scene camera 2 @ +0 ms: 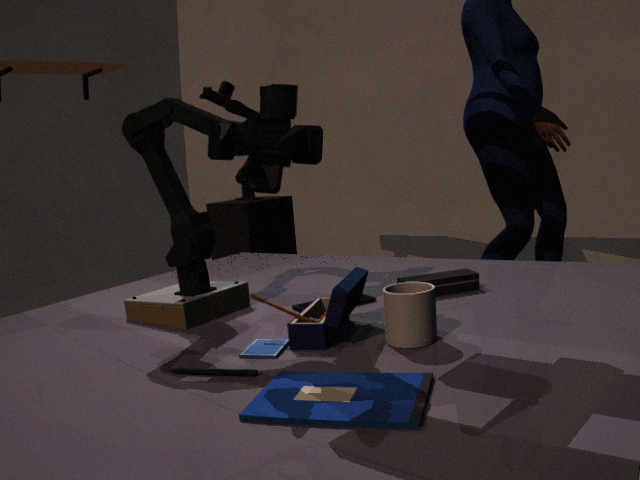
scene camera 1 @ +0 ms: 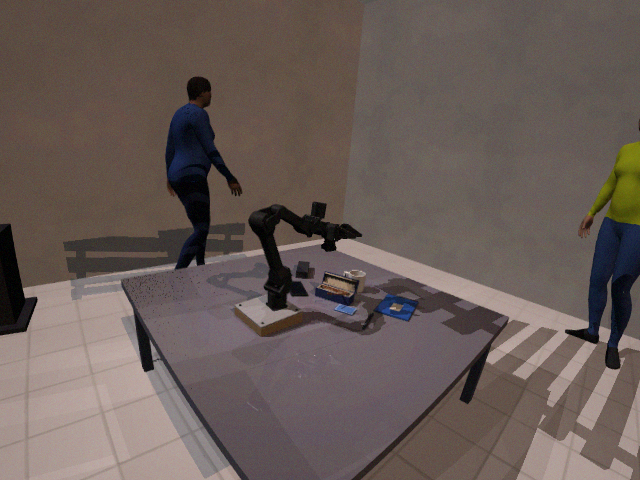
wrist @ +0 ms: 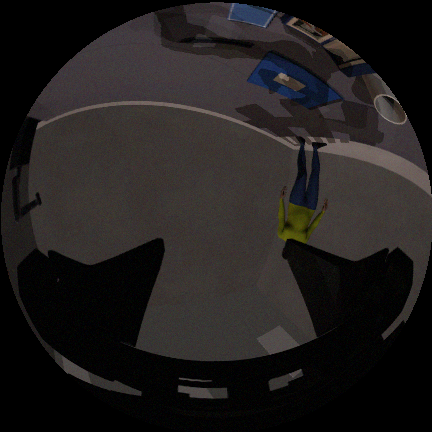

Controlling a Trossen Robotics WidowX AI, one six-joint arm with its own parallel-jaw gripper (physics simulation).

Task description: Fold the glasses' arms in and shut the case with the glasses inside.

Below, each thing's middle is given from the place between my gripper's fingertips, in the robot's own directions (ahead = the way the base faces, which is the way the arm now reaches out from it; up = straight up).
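Scene:
The blue glasses case (scene camera 2: 347, 294): my hand is 27 cm above it, 12 cm to the right of it and 3 cm short of it. Counted from my hand, the small blue card (scene camera 2: 260, 348) is 32 cm below, 2 cm behind and 1 cm to the left; the blue notebook (wrist: 275, 72) is 32 cm below, 21 cm ahead and 8 cm to the right; the beige cup (scene camera 2: 409, 308) is 27 cm below, 16 cm ahead and 16 cm to the left.

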